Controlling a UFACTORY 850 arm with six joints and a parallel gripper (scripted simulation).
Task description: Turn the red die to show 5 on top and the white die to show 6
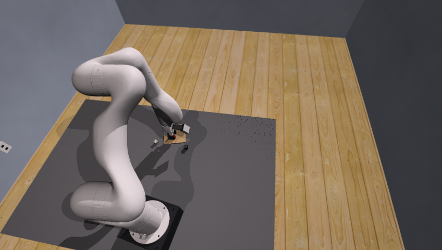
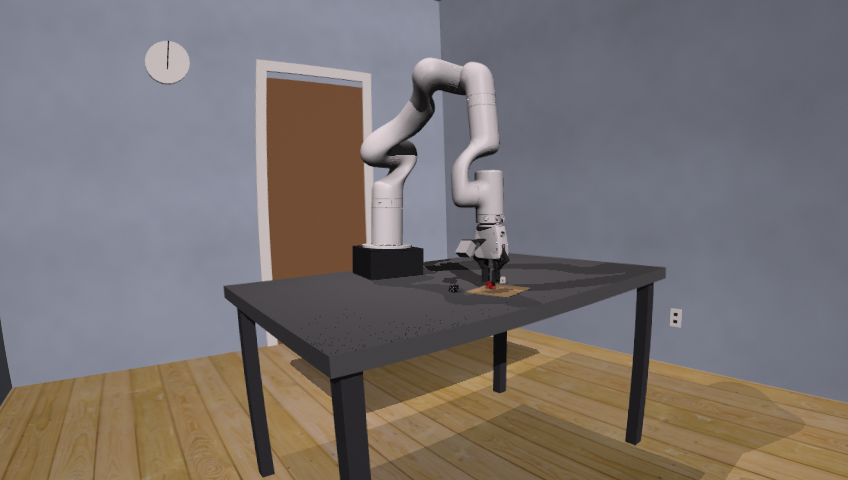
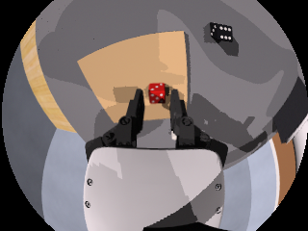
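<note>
Right now the red die is 3 cm below my hand. Round my hand: tan mat 3 cm ahead, 4 cm below; then white die 4 cm behind, 11 cm to the left, 3 cm below; then black die 7 cm behind, 9 cm to the right, 3 cm below.
</note>
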